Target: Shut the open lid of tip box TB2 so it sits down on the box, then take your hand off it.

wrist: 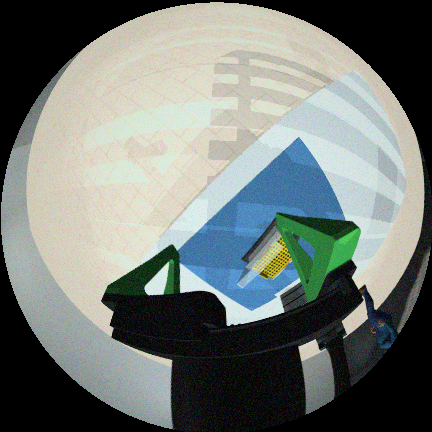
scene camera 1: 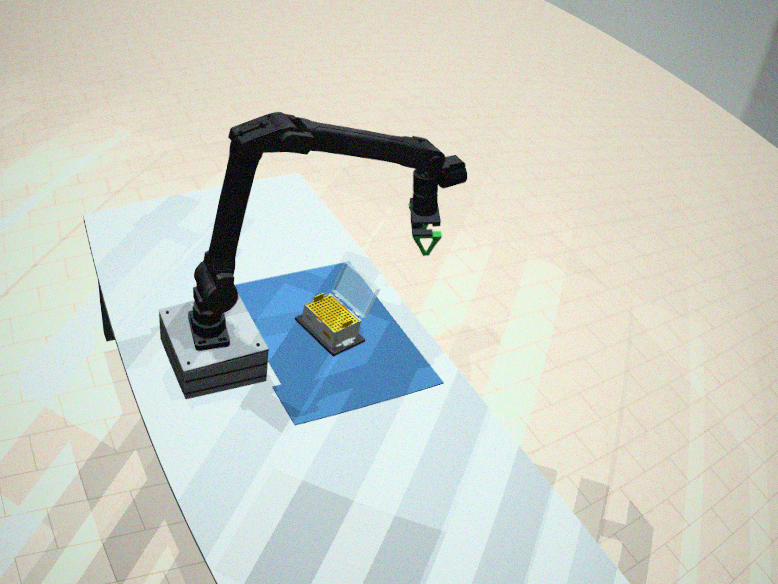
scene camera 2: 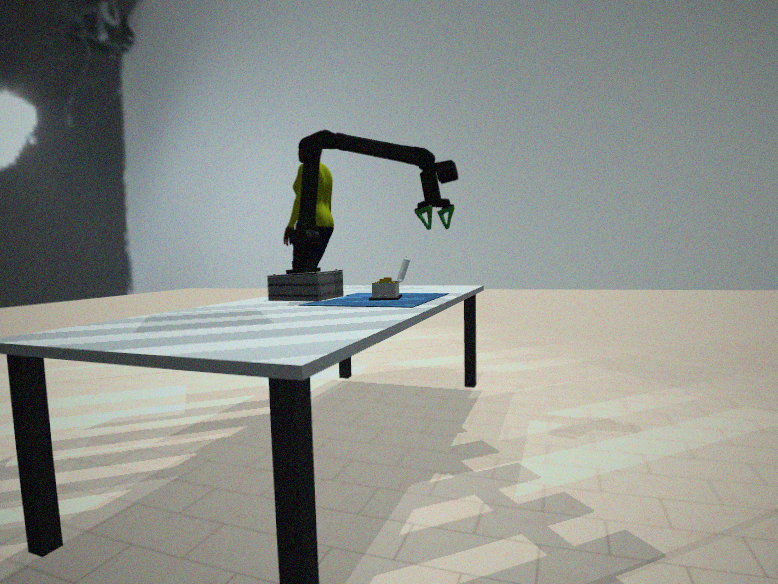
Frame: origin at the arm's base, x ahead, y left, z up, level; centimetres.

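Where they show: gripper, between the fingertips: (wrist: pixel 223 235) (scene camera 1: pixel 424 242) (scene camera 2: pixel 438 229); arm's base, origin of its link: (scene camera 1: pixel 208 330) (scene camera 2: pixel 303 272).
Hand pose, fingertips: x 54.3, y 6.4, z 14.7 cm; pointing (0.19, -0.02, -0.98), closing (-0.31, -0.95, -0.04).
Each offset is from my fingertips to the centre of the thing. Level surfaces: height alone.
The tip box {dz -18.1, dx -20.9, dy -0.7 cm} (scene camera 1: pixel 333 320) (scene camera 2: pixel 385 289) (wrist: pixel 274 259), grey with a yellow perforated top, stands on a thin dark base on the blue mat {dz -24.5 cm} (scene camera 1: pixel 383 367) (scene camera 2: pixel 417 302) (wrist: pixel 300 162). No TB2 label is readable. Its clear lid {dz -14.0, dx -14.7, dy +1.7 cm} (scene camera 1: pixel 355 290) (scene camera 2: pixel 404 269) (wrist: pixel 245 280) stands open, tilted up and back from the box's edge on the side away from the arm's base. My gripper (scene camera 1: pixel 426 248) (scene camera 2: pixel 438 226) (wrist: pixel 223 235) is open and empty, pointing down. It hangs high above the table's level, out past the lid, touching nothing. One green finger partly covers the box in the wrist view.
The arm's block-shaped plinth (scene camera 1: pixel 219 374) (scene camera 2: pixel 305 286) stands on the white table {dz -24.8 cm} (scene camera 1: pixel 351 528) (scene camera 2: pixel 157 347) (wrist: pixel 350 100), beside the mat. The table's long edge runs behind the lid. A person in yellow (scene camera 2: pixel 324 194) stands beyond the arm, and a person in blue (wrist: pixel 384 332) shows at lower right.
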